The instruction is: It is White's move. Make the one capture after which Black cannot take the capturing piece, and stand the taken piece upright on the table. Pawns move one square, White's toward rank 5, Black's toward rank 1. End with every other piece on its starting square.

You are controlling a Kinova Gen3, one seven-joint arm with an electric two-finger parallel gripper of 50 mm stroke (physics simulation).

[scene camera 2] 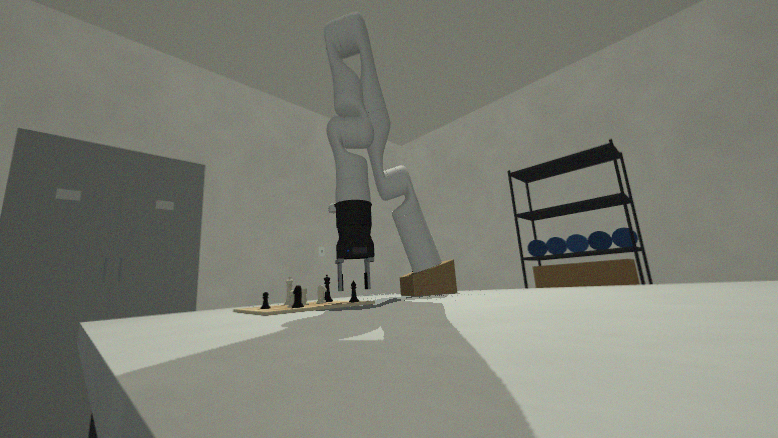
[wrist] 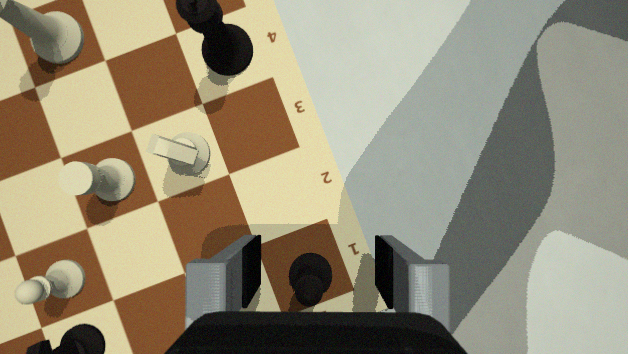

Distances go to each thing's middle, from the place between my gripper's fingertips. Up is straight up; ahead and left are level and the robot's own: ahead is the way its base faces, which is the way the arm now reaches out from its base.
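Scene:
There is a white pawn [wrist: 66,278] 11 cm ahead of my hand, 7 cm to the right of it and 1 cm below it. As for the chessboard [scene camera 2: 276,309], I find it 6 cm ahead of my hand and 9 cm to the right of it, and it is 3 cm below my hand.

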